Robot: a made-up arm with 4 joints.
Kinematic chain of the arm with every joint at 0, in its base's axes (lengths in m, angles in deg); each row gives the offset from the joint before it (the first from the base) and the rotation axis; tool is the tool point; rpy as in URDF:
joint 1: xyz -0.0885 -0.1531 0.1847 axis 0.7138 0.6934 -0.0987
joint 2: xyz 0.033 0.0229 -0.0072 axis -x
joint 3: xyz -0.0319 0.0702 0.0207 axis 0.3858 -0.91 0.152
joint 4: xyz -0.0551 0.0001 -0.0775 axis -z
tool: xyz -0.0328 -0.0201 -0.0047 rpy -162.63 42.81 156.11
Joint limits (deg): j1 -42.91..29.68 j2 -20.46..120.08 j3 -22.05..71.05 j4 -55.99..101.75
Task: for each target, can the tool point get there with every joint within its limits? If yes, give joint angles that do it. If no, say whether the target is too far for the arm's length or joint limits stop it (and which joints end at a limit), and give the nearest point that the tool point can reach.
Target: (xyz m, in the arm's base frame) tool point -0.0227 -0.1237 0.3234
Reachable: no: joint limits stop it (at a limit: joint 1, joint 2, joint 4) | nearest point -0.0334 -0.2271 0.2218 | short by 0.145 m
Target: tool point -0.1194 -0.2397 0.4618
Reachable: no: too far | nearest point -0.0737 -0.2396 0.2237 | short by 0.242 m
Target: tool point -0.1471 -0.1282 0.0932
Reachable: yes | joints -24.91 3.90 -8.66 -36.28
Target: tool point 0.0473 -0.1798 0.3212
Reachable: no: joint limits stop it (at a limit: joint 1, joint 2, joint 3, joint 4) | nearest point -0.0219 -0.2264 0.2196 | short by 0.131 m
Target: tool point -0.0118 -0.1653 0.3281
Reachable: no: joint limits stop it (at a limit: joint 1, joint 2, joint 4) | nearest point -0.0284 -0.2269 0.2210 | short by 0.125 m
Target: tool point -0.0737 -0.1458 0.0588
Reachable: yes | joints -27.35 17.87 32.46 -19.12
